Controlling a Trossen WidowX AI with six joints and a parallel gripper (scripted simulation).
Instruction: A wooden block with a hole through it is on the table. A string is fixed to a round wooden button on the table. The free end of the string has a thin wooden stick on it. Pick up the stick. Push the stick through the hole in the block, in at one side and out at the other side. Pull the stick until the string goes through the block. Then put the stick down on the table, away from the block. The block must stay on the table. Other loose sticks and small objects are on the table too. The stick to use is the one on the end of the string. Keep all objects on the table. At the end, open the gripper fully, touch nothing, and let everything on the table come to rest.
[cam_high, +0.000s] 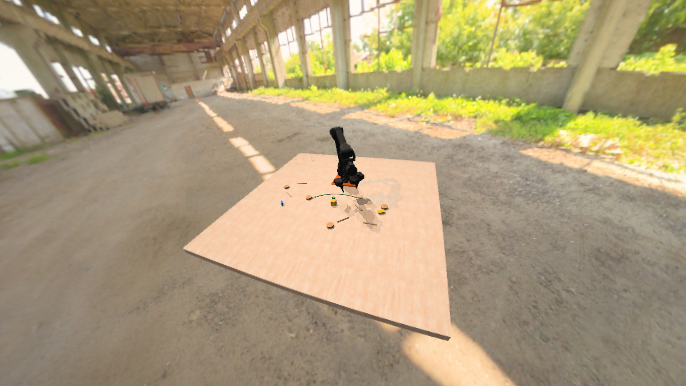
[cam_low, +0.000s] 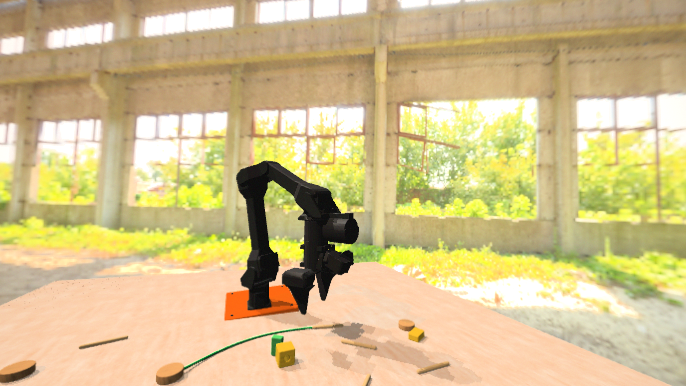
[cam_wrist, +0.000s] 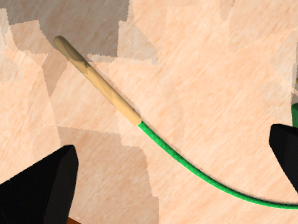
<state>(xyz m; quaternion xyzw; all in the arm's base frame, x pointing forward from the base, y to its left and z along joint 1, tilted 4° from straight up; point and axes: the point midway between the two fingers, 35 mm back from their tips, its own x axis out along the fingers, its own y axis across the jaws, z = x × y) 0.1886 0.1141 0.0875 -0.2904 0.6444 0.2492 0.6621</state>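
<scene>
Right now my gripper tip is 20 mm past the thin wooden stick, 30 mm to the right of it and 60 mm above it. Round my gripper tip: small blue piece: 180 mm ahead, 410 mm to the right, 50 mm below; small green block: 60 mm ahead, 90 mm to the right, 40 mm below.
</scene>
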